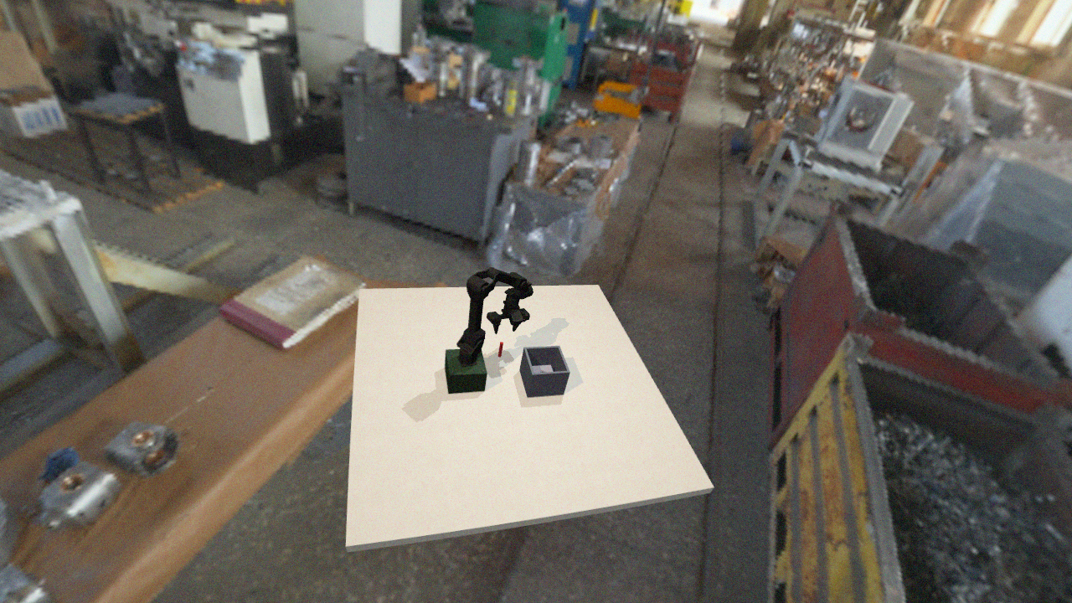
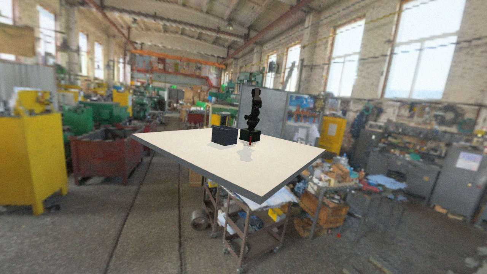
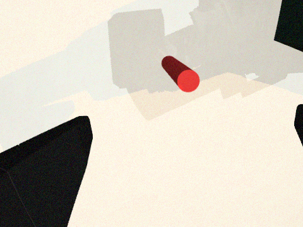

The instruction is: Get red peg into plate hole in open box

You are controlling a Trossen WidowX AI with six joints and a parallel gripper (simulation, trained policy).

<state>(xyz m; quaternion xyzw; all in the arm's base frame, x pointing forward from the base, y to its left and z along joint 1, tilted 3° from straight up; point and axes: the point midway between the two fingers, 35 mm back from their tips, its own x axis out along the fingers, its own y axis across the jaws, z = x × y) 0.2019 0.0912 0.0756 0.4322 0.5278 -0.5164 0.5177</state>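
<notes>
Now: the red peg 10 mm behind my gripper tip and 100 mm below it. Round my gripper tip: plate 100 mm ahead, 200 mm to the right, 90 mm below.
</notes>
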